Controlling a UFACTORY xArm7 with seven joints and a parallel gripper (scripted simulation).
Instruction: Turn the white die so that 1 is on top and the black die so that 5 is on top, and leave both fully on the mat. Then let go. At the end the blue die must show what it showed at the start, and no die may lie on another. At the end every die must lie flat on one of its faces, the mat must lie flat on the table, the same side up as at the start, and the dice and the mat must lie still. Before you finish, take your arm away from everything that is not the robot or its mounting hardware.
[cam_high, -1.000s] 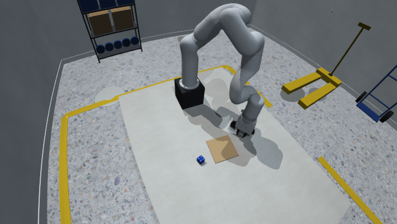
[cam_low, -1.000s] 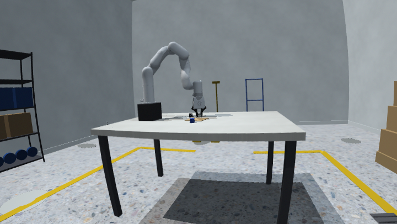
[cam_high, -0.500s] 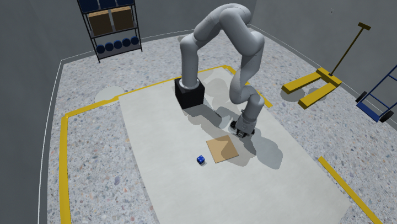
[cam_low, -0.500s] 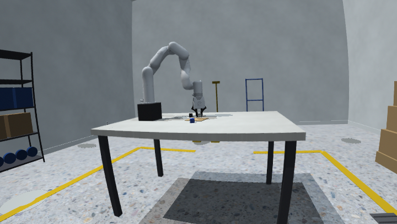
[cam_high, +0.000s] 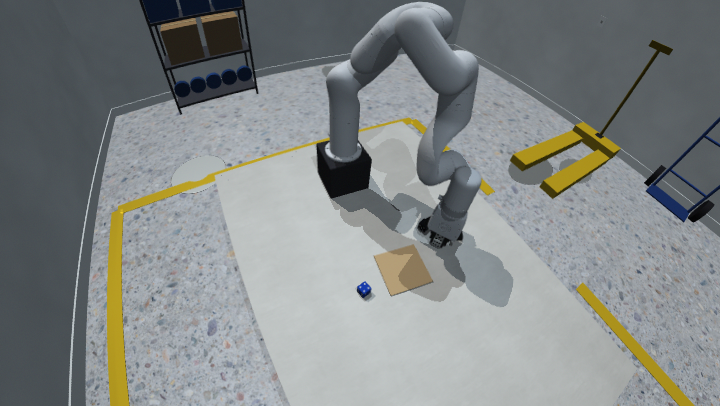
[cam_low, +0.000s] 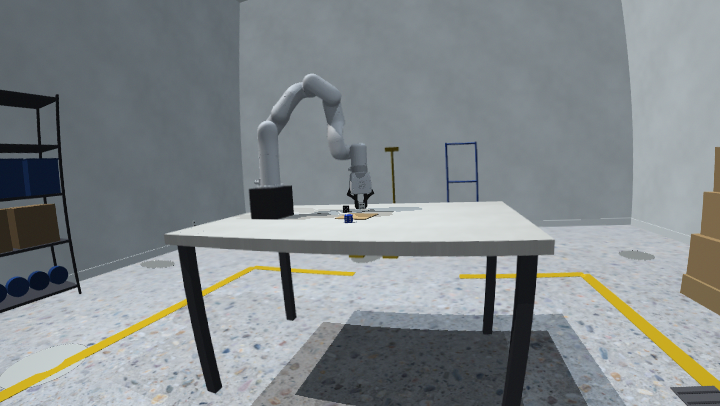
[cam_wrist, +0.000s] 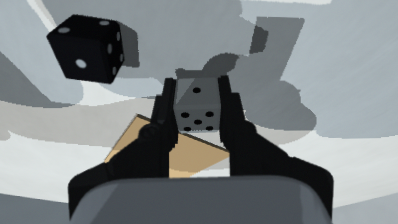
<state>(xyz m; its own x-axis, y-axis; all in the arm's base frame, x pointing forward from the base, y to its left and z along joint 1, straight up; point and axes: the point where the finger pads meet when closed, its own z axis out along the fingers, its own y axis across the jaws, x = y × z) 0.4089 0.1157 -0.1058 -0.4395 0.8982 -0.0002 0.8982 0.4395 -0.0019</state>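
Now: hand 80 mm past the black die, 20 mm above it and 10 mm to the right of it. The rest, counted from my hand: blue die 290 mm to the right, 20 mm below, 10 mm ahead; white die 10 mm below; tan mat 150 mm to the right, 30 mm below, 10 mm ahead.
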